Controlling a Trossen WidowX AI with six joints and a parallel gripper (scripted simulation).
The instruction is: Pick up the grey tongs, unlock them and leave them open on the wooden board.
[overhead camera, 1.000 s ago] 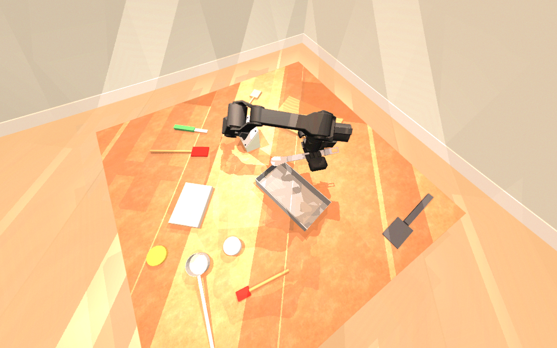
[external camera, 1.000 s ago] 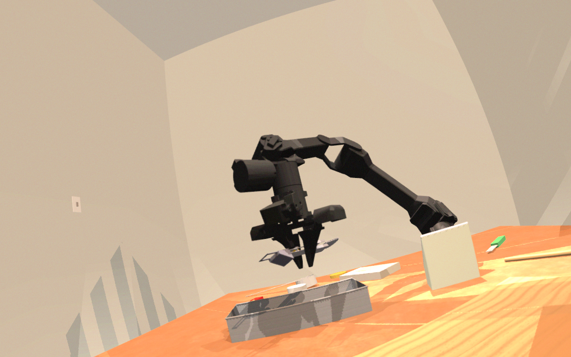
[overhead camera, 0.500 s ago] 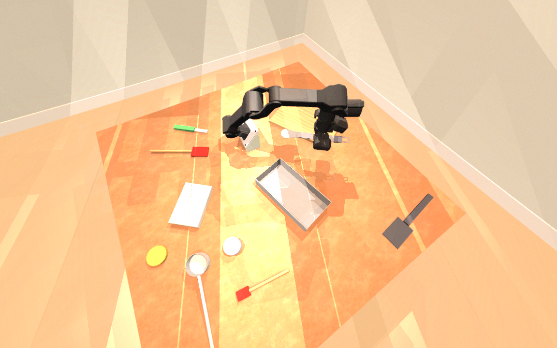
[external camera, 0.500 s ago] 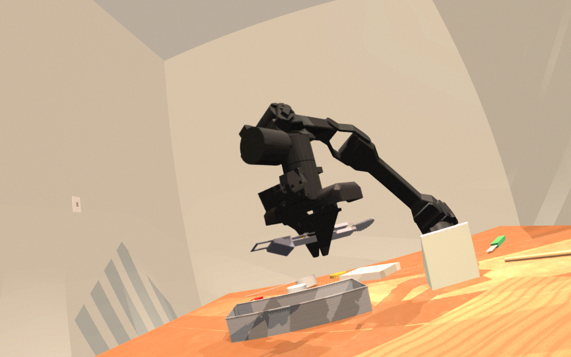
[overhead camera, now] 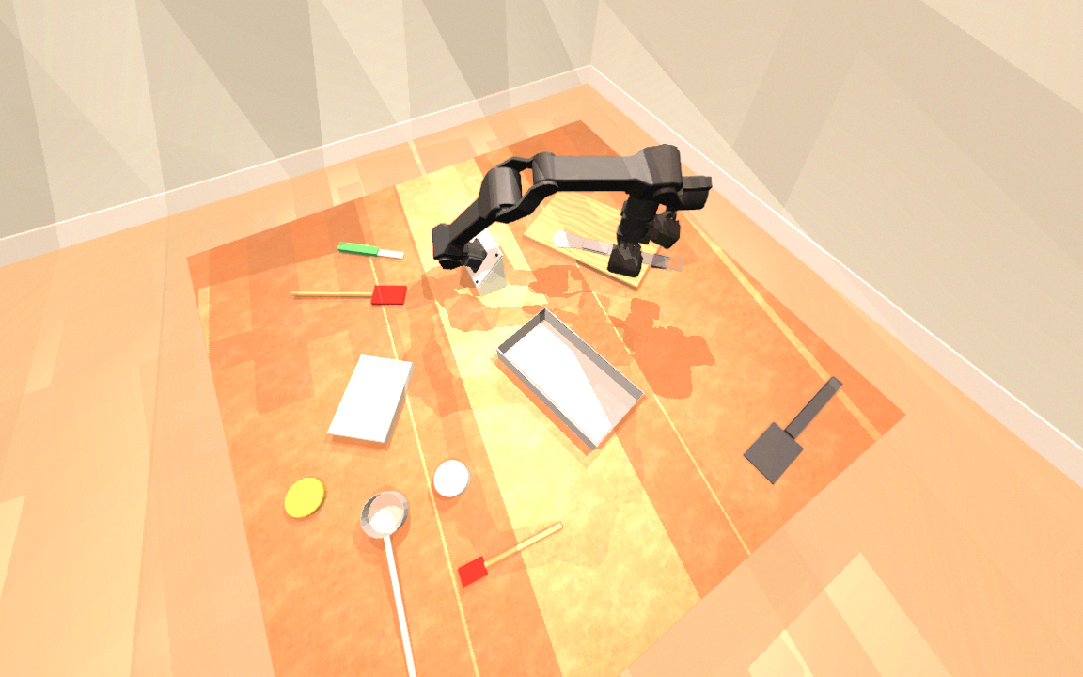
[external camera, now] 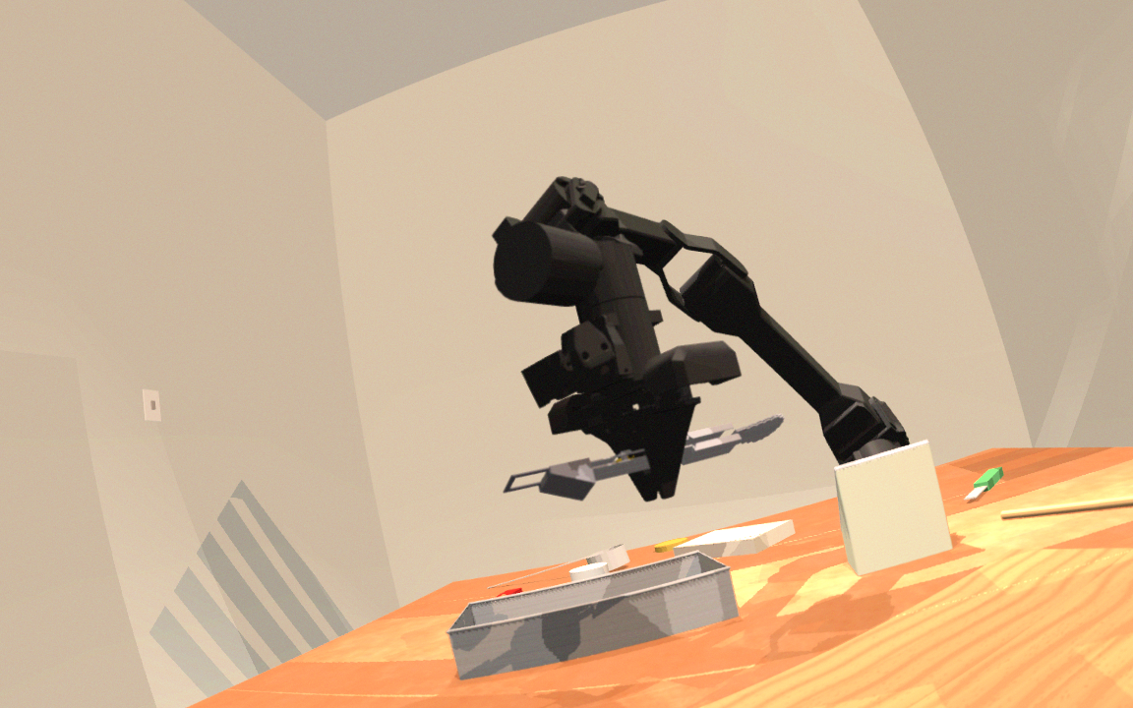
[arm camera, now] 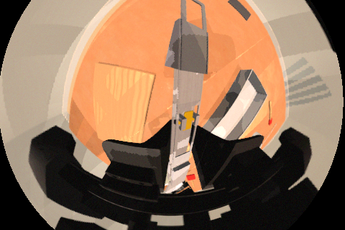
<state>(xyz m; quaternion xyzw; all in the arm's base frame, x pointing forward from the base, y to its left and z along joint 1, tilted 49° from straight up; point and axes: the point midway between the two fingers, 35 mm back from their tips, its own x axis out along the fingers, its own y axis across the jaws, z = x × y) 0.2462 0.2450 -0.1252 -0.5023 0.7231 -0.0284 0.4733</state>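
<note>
Now: the wooden board 210 mm behind my gripper tip, 150 mm below it and 100 mm to the left of it. Round my gripper tip: metal roasting tin (210 mm to the right, 130 mm below, 130 mm ahead); then dark spatula (480 mm ahead, 170 mm to the left, 150 mm below); then white disc (520 mm to the right, 210 mm ahead, 140 mm below).
</note>
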